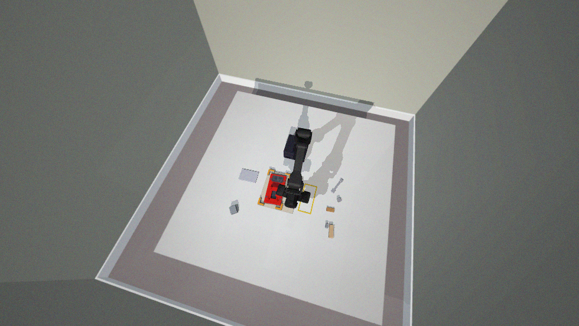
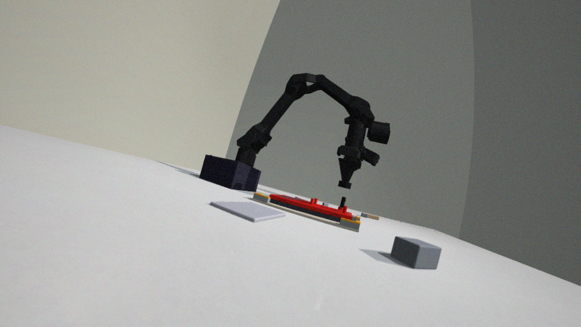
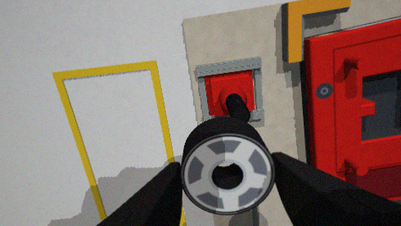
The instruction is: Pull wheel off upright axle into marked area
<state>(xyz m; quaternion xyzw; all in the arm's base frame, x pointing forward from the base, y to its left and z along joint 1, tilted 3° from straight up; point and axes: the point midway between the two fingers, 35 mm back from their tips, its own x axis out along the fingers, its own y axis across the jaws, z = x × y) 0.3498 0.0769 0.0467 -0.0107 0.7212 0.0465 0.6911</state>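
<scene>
Right now the black axle is 1 cm ahead of my gripper tip, 1 cm to the right of it and 6 cm below it. Round my gripper tip: wooden block 4 cm behind, 24 cm to the left, 10 cm below; beige fixture plate 4 cm behind, 12 cm to the right, 9 cm below; wheel right at my gripper tip.
</scene>
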